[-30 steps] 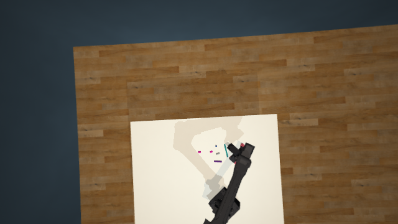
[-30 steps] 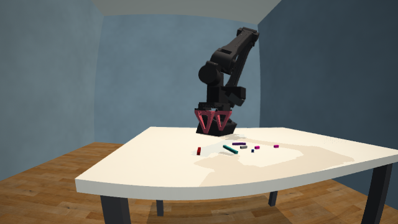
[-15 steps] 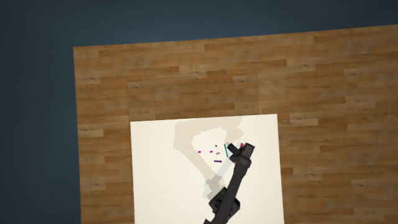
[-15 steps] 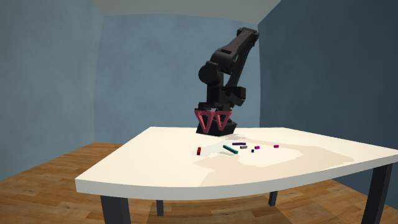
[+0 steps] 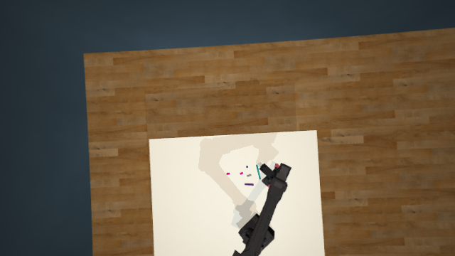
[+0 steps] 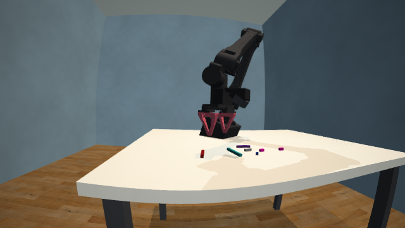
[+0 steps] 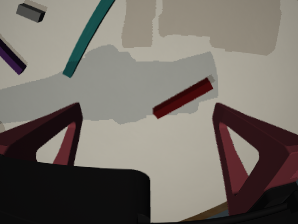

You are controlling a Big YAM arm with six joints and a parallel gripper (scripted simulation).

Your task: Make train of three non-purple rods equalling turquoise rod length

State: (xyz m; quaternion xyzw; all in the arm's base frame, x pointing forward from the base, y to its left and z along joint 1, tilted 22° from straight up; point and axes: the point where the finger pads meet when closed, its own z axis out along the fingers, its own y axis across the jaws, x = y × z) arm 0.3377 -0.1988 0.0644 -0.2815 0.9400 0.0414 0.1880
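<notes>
Now: the blue rod 14 cm to the left of my hand, 8 cm below it and 5 cm ahead of it. The rest, counted from my hand: red rod: 8 cm below, 5 cm to the right, 1 cm behind; then turquoise rod: 8 cm below, 7 cm to the left; then grey rod: 13 cm to the left, 8 cm below, 1 cm behind.
</notes>
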